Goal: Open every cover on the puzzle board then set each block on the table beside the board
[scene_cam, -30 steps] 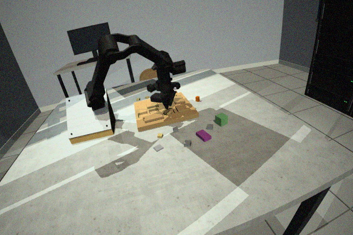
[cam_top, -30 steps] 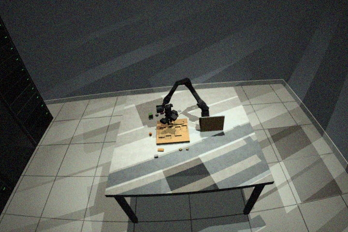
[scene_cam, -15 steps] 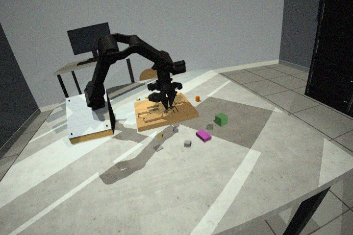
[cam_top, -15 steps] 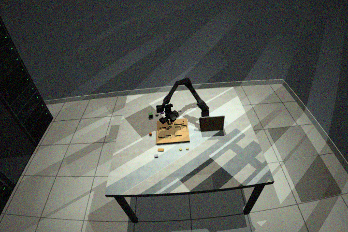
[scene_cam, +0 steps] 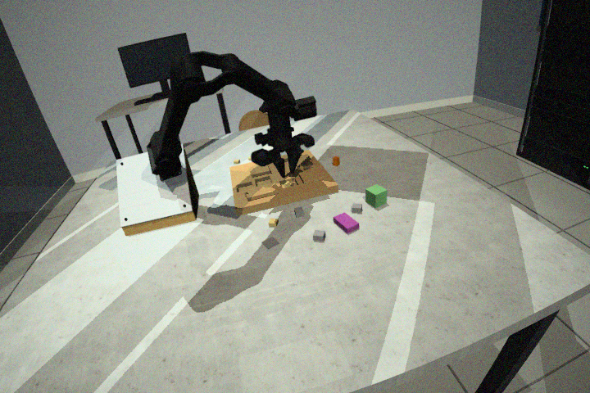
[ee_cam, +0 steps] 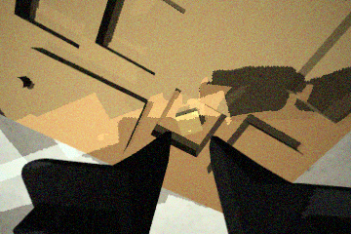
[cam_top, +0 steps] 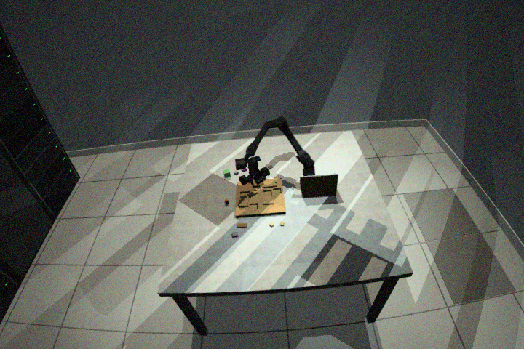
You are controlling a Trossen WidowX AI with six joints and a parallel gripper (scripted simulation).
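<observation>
Right now my gripper tip is 50 mm to the right of the tan puzzle board, 30 mm above it and 10 mm past it. From my gripper tip the other things lie so: magenta block: 240 mm to the right, 70 mm ahead, 40 mm below; then green cube: 190 mm to the right, 190 mm ahead, 30 mm below; then orange cylinder: 190 mm ahead, 80 mm to the left, 30 mm below.
</observation>
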